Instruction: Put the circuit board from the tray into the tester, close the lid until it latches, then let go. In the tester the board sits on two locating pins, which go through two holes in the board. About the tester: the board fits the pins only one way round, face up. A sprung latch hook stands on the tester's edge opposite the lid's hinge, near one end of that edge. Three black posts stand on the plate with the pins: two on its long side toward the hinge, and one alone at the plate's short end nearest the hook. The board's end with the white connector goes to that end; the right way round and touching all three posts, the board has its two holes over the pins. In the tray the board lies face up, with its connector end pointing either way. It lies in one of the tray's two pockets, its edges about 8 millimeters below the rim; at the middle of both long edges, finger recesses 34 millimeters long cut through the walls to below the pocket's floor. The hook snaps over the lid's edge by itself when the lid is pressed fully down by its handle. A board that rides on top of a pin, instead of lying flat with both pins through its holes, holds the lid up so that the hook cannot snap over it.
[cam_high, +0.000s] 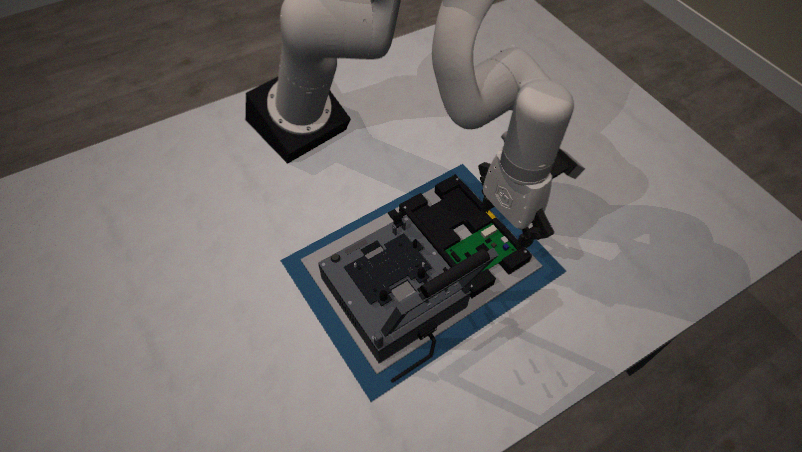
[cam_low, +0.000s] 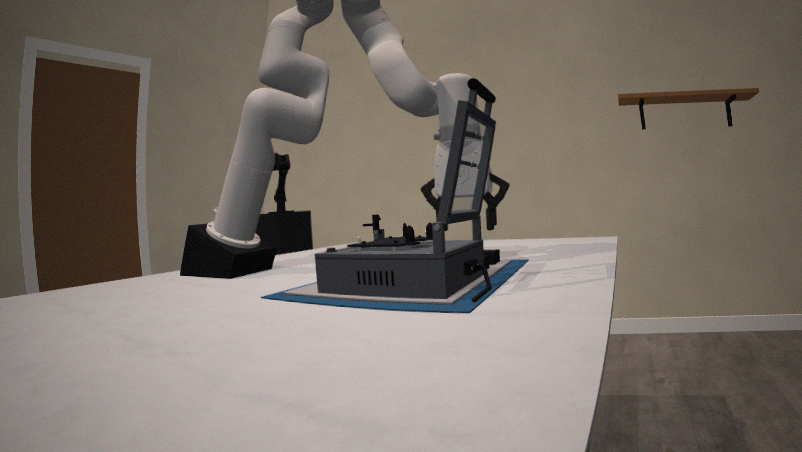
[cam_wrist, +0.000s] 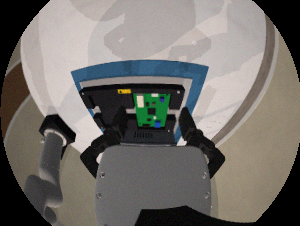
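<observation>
Right now the green circuit board is 5 cm below my hand, 4 cm to the right of it and 1 cm ahead of it. Round my hand: lid: 19 cm to the right, 12 cm ahead, 11 cm above; then pin plate: 21 cm to the right, 1 cm ahead; then tester: 17 cm to the right, 4 cm above, 2 cm ahead.
</observation>
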